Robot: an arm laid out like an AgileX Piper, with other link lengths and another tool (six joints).
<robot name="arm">
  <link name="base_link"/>
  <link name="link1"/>
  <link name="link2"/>
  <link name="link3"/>
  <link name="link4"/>
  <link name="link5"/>
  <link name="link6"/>
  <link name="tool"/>
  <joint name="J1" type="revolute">
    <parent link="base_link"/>
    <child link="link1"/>
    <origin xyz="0 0 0.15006"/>
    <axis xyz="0 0 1"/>
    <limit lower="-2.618" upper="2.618"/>
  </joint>
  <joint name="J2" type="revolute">
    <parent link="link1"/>
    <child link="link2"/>
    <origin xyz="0 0 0"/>
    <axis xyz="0 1 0"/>
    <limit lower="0" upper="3.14"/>
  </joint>
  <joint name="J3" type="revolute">
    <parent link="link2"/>
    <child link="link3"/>
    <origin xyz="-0.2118 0 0.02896"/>
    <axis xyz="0 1 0"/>
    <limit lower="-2.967" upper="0"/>
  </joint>
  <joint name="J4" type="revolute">
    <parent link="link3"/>
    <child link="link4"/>
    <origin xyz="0.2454 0 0.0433"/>
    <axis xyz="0.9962 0 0.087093"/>
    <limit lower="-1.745" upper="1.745"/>
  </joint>
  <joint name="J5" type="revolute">
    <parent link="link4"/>
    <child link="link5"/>
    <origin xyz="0 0 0"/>
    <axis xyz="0 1 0"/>
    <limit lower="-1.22" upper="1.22"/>
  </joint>
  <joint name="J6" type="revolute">
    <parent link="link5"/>
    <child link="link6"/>
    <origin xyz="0.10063 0 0.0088"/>
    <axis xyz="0.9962 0 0.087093"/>
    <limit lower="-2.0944" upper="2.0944"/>
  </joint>
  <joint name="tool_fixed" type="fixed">
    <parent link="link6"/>
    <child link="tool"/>
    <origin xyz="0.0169 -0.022 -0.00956" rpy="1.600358 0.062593 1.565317"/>
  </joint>
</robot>
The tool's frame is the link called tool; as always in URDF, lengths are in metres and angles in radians.
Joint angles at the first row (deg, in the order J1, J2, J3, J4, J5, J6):
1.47 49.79 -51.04 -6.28 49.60 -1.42
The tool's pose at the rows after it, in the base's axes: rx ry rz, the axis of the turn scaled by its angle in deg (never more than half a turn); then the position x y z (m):
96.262, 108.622, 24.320, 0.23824, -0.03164, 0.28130
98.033, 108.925, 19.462, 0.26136, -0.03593, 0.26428
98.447, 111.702, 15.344, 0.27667, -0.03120, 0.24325
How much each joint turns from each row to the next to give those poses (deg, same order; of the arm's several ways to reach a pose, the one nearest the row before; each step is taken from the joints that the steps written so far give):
0.00 9.68 -3.48 -3.84 -2.81 2.83
0.00 7.90 -2.33 -3.98 -2.15 3.24
1.56 6.10 -0.90 -2.73 -1.13 2.35

